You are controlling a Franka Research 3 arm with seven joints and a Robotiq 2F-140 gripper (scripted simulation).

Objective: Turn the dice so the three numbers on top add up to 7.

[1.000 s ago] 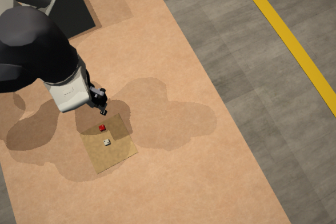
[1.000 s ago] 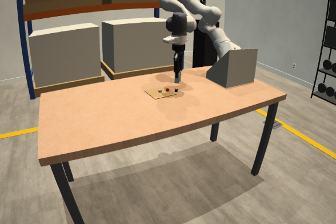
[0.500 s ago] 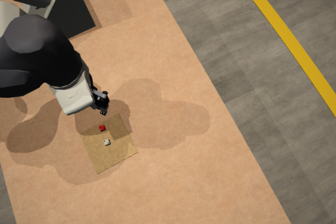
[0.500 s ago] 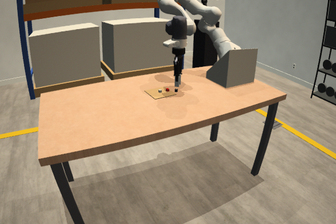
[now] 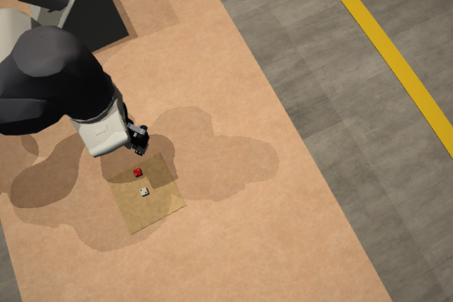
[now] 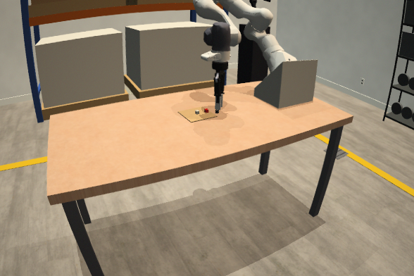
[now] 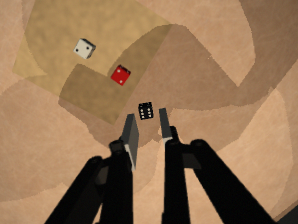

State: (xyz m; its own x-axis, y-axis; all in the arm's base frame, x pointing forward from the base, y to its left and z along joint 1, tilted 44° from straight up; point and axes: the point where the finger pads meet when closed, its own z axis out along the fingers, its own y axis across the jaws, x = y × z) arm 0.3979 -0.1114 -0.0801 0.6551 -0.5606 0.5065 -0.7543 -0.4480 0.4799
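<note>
The black die lies 1 cm ahead of my hand and 5 cm below it. Round my hand: red die 5 cm ahead, 3 cm to the right, 5 cm below; then tan mat 10 cm ahead, 3 cm to the right, 6 cm below; then white die 10 cm ahead, 3 cm to the right, 5 cm below.
</note>
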